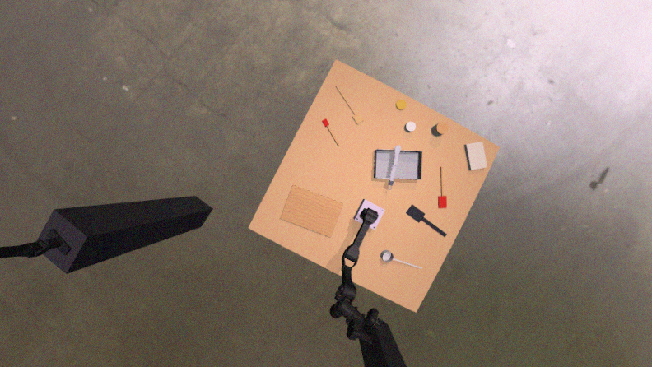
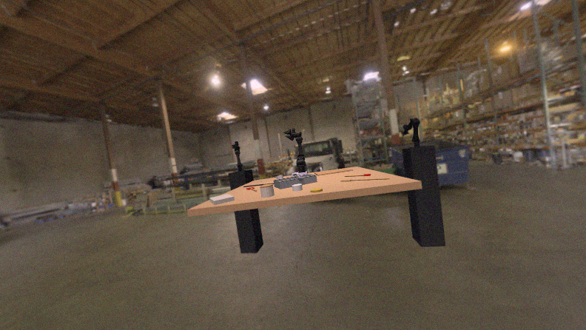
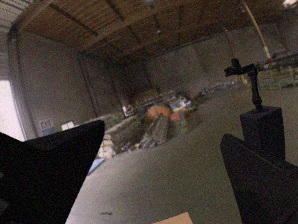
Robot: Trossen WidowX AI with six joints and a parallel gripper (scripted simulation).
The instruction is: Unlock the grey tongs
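My gripper tip is 780 mm short of the roasting tin, 490 mm above it and 230 mm to the right of it. Also, from my gripper tip: black spatula 590 mm ahead, 520 mm below, 150 mm to the right; wooden board 520 mm to the left, 510 mm below, 210 mm ahead; red-headed tool 820 mm ahead, 510 mm below, 140 mm to the right.
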